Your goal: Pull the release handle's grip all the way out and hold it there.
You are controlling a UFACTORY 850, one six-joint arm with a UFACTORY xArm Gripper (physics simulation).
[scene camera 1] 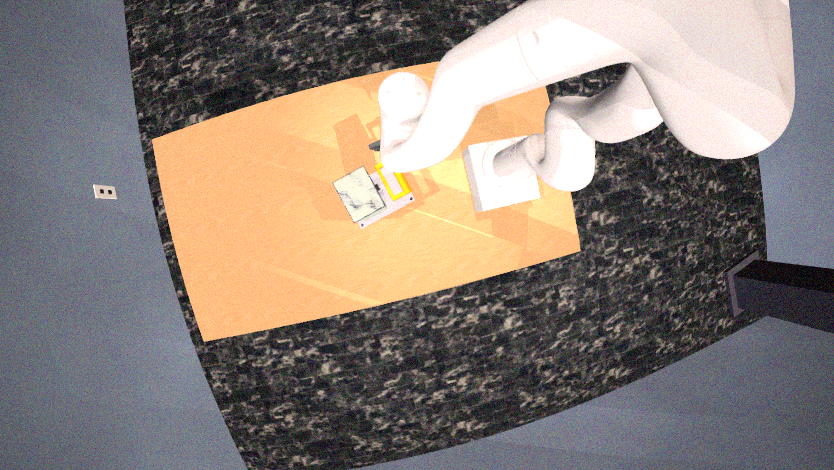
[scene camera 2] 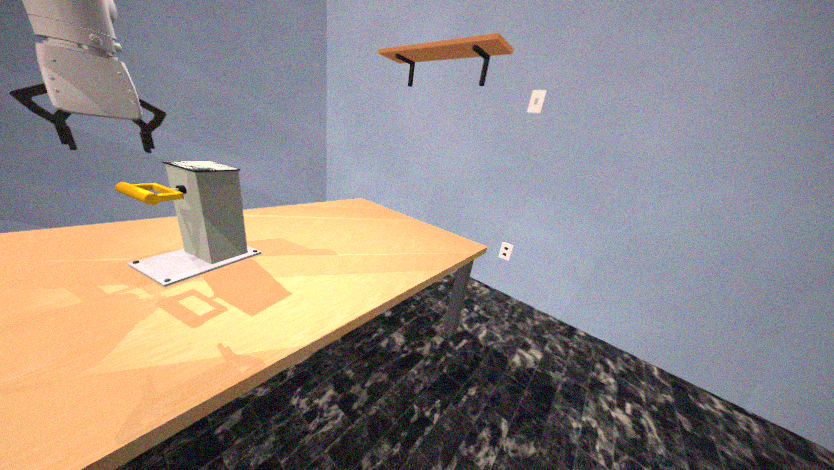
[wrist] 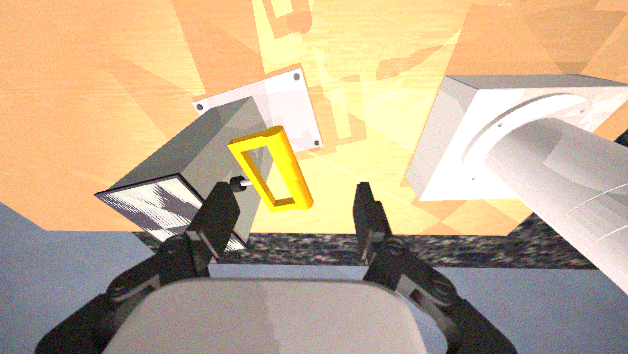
Scene:
same spot on white base plate: (wrist: 283,99) = (scene camera 2: 180,270)

